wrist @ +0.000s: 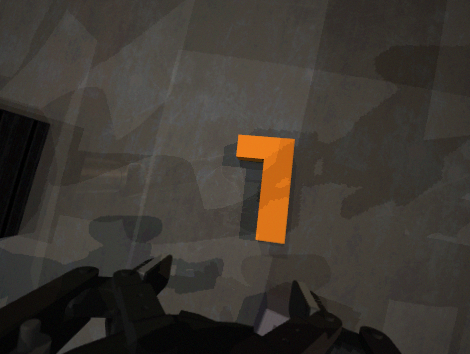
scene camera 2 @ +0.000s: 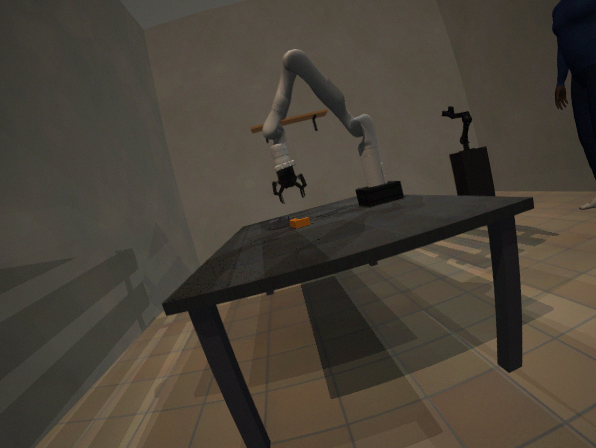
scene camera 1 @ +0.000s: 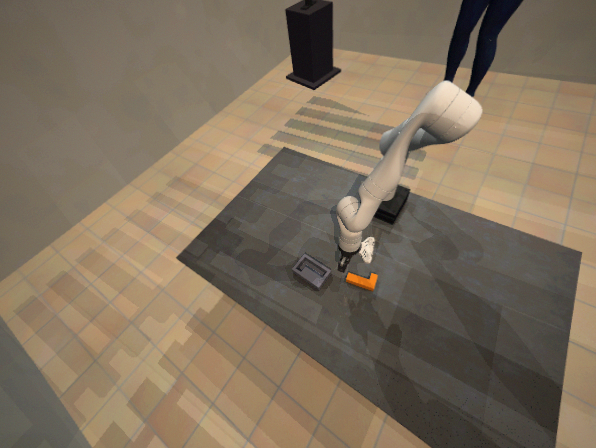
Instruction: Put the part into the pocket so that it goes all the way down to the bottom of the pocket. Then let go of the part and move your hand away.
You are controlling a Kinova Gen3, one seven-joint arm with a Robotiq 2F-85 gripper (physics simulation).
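Places are measured from the arm's base along level axes (x ahead, y right, z down), in millimetres.
Where they show: gripper, fingertip midpoint: (wrist: 229,281) (scene camera 2: 293,200) (scene camera 1: 347,259); arm's base at its link origin: (scene camera 2: 377,185).
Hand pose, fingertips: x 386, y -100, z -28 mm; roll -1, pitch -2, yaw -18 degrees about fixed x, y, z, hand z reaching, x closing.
Each offset is from my fingertips to the top centre of the thing.
The orange L-shaped part @(dx -10, dy -68, dz +77 mm) (scene camera 1: 361,281) (scene camera 2: 300,223) (wrist: 276,190) lies flat on the table, apart from the pocket block. In the wrist view its long arm runs up and down, with the short arm at the top pointing left. The grey block with the pocket @(dx +105, dy +102, dz +71 mm) (scene camera 1: 306,279) (scene camera 2: 278,224) sits on the table, left of the part in scene camera 1; a small pale piece of it (wrist: 270,321) shows behind the fingers in the wrist view. My gripper (scene camera 1: 343,266) (scene camera 2: 293,199) (wrist: 229,281) is open and empty, and hangs above the table near the part. The fingers do not touch the part.
The arm's black base (scene camera 1: 394,206) (scene camera 2: 379,193) (wrist: 19,175) stands on the dark table (scene camera 1: 480,320) (scene camera 2: 400,242). Beyond the table stand a dark pedestal (scene camera 1: 311,45) (scene camera 2: 472,171) and a person (scene camera 1: 482,40) (scene camera 2: 580,60). An orange-brown shelf (scene camera 2: 305,118) hangs on the wall.
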